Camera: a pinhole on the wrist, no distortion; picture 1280 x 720 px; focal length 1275.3 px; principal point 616.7 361.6 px. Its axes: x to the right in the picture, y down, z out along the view. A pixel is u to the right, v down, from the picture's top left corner.
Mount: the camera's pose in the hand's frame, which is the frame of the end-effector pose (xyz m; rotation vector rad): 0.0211 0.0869 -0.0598 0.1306 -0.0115 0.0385
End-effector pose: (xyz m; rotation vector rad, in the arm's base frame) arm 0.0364 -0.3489 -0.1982 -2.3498 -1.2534 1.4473
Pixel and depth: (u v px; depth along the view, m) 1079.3 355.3 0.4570
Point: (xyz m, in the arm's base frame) -0.2177 -0.3647 -0.5529
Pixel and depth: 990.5 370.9 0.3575
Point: -0.1434 -0.3861 -0.4653
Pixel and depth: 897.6 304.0 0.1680
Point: -0.0007 -0.3807 -0.3231
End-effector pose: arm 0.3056 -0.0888 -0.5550 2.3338 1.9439 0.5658
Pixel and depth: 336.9 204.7 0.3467
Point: 0.3801 -0.0892 -0.8280
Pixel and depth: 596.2 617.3 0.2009
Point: 0.4468 -0.0681 -0.6591
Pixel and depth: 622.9 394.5 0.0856
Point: 0.3897 -0.0803 -0.5526
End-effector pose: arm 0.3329 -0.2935 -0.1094 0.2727 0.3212 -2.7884
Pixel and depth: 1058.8 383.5 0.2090
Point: 0.2474 -0.4182 0.0002
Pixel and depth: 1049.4 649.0 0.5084
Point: 0.1389 -0.5924 0.2645
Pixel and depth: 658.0 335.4 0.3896
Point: 0.2651 -0.4102 0.1898
